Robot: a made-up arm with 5 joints. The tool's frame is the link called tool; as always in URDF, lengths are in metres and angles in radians.
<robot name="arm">
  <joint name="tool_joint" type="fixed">
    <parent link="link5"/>
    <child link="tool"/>
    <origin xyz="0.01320 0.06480 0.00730" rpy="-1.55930 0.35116 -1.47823"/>
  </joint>
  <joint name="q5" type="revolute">
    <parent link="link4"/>
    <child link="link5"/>
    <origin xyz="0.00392 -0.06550 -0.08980" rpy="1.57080 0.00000 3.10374"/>
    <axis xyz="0 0 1"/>
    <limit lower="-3.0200" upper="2.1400" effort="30" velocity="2.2"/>
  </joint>
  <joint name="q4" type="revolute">
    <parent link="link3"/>
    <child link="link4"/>
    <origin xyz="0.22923 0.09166 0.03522" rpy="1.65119 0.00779 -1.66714"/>
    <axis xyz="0 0 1"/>
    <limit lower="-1.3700" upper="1.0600" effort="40" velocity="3"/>
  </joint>
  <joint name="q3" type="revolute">
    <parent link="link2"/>
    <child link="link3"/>
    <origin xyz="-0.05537 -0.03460 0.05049" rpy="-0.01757 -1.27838 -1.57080"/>
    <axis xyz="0 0 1"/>
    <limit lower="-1.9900" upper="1.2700" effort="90" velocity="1"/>
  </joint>
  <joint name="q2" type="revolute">
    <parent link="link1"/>
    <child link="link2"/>
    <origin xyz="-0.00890 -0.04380 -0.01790" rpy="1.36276 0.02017 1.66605"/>
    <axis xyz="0 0 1"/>
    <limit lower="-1.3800" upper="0.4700" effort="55" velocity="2.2"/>
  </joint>
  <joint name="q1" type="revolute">
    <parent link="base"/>
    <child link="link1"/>
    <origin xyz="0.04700 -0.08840 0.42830" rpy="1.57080 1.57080 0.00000"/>
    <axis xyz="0 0 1"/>
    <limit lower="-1.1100" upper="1.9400" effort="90" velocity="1.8"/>
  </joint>
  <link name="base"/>
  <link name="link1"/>
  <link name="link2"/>
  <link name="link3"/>
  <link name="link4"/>
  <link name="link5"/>
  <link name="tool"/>
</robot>
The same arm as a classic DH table. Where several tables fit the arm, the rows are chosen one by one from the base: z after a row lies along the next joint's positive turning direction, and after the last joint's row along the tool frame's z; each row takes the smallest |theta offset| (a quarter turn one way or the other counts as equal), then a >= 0, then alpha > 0; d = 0 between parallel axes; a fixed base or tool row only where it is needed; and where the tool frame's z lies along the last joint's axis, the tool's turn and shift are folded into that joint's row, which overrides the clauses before.
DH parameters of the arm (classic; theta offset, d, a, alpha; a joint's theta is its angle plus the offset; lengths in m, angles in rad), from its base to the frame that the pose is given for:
base (fixed): 0 0.4283 0.047 1.5708
q1: 0.0995 0.0733 -0.0427 1.3628
q2: -0.039 0.0477 -0.0547 -1.2784
q3: -0.0917 -0.0196 0.1134 -1.6512
q4: -0.0457 -0.3098 -0.0064 1.5708
q5: -1.4822 -0.0582 -0.0634 -1.56
tool (fixed): 0.3512 0.0189 0 0
Joint limits (rad, base to tool): -1.11..1.94 -1.38..0.47 -1.99..1.27 -1.37..1.06 -3.02..2.14

